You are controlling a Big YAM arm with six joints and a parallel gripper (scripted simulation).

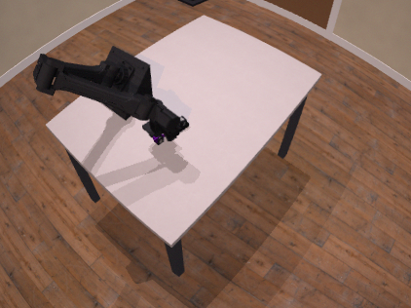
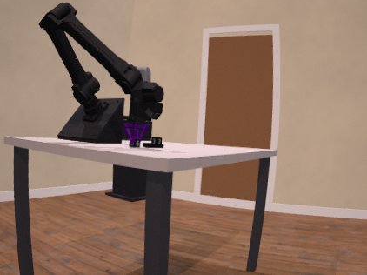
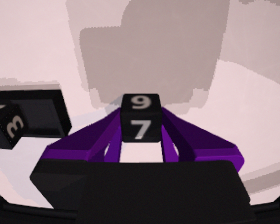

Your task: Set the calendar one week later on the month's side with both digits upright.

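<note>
Right now my hand is right at the black date cube. Also, from my hand: black tray 11 cm to the left, 1 cm below.
</note>
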